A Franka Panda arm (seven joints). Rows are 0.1 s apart.
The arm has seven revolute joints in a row. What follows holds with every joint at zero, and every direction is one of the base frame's.
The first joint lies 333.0 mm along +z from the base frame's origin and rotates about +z.
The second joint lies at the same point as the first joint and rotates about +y.
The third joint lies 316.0 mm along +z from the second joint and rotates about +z.
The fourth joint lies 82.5 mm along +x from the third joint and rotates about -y.
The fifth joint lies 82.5 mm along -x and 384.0 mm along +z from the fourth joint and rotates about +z.
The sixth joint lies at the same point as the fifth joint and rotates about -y.
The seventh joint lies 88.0 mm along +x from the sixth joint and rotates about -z.
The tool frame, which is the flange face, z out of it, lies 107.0 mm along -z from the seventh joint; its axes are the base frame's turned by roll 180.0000, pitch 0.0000 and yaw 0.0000 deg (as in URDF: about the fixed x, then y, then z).
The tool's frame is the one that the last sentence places.
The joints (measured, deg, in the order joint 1, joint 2, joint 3, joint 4, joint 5, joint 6, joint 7), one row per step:
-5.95 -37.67 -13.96 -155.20 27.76 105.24 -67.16
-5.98 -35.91 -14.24 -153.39 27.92 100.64 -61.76
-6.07 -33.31 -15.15 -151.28 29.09 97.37 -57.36
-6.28 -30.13 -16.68 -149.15 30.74 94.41 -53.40
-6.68 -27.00 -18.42 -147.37 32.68 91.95 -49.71
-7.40 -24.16 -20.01 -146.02 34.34 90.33 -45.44
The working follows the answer.
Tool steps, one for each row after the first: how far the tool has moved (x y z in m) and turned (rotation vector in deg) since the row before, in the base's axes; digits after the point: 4 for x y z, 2 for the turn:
0.0007 0.0015 0.0009 1.88 6.58 -2.39
0.0051 -0.0041 0.0001 2.32 5.42 -3.27
0.0061 -0.0086 -0.0028 2.86 5.39 -3.84
0.0052 -0.0110 -0.0049 2.99 5.10 -4.26
0.0037 -0.0130 -0.0066 2.23 5.25 -4.97

Tool pose at each row, in the base's axes (x y z in m, rotation vector in deg; rounded; the steps above come from the unrounded poses):
0.3129 -0.0693 0.4142 -135.71 -49.83 -16.74
0.3136 -0.0679 0.4151 -134.66 -43.38 -10.52
0.3187 -0.0720 0.4152 -133.28 -36.41 -6.33
0.3248 -0.0806 0.4124 -131.21 -28.81 -2.68
0.3300 -0.0915 0.4075 -128.81 -20.99 0.31
0.3337 -0.1045 0.4010 -126.90 -12.48 3.16

